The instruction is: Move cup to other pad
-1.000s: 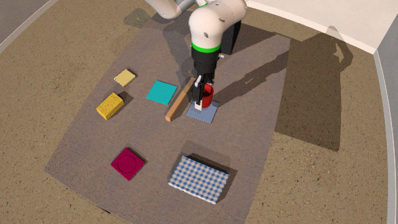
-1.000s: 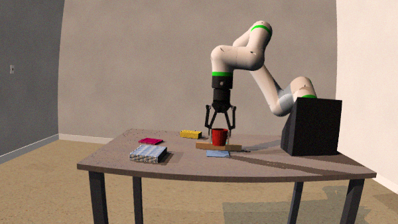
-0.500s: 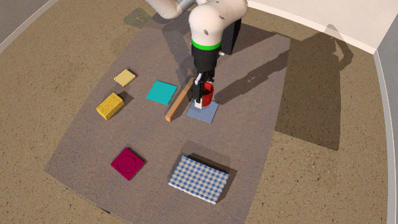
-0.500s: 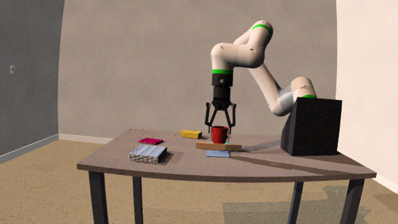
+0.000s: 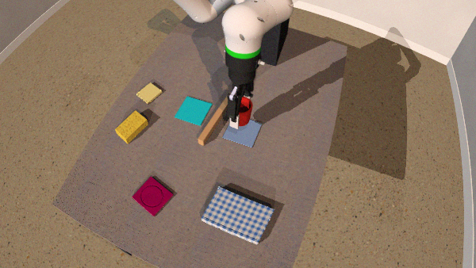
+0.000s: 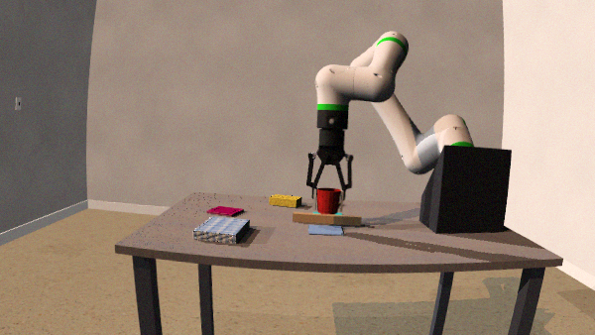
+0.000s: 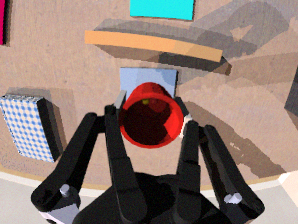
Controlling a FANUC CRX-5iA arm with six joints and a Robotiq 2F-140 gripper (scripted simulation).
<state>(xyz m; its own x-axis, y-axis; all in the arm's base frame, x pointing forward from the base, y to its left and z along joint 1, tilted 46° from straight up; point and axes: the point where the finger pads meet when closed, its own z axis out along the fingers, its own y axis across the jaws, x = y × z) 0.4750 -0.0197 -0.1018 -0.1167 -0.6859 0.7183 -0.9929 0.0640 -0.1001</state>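
My hand is 10 mm past the wooden rail, 80 mm to the left of it and 80 mm above it. Round my hand: red cup 20 mm below.
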